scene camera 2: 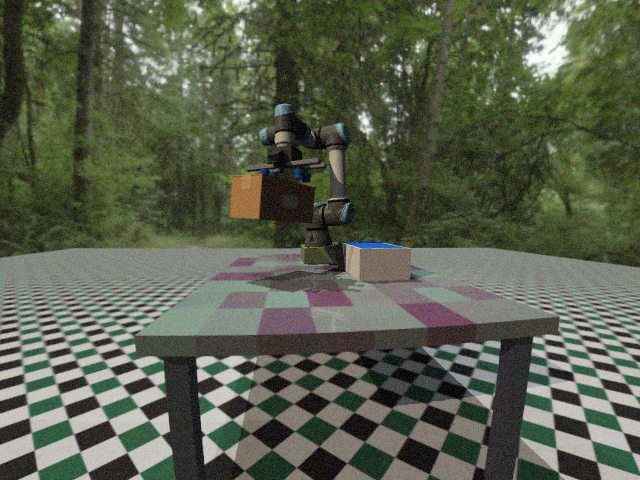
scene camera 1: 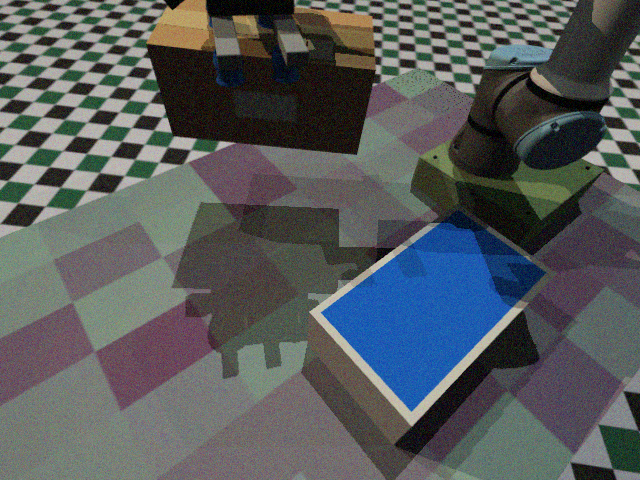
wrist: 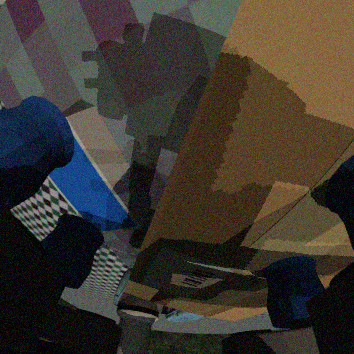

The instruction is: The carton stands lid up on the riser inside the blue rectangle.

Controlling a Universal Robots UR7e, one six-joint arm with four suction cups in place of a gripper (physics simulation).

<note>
The suction head (scene camera 1: 282, 74) carries a brown carton (scene camera 1: 325, 110); nothing else touches it. A riser (scene camera 1: 396, 337) rests on the table.
The brown carton also shows in scene camera 2 (scene camera 2: 254, 196) and in the wrist view (wrist: 246, 189). The riser is seen too in scene camera 2 (scene camera 2: 365, 261) and in the wrist view (wrist: 98, 183). The suction head shows as well in the wrist view (wrist: 43, 139).
</note>
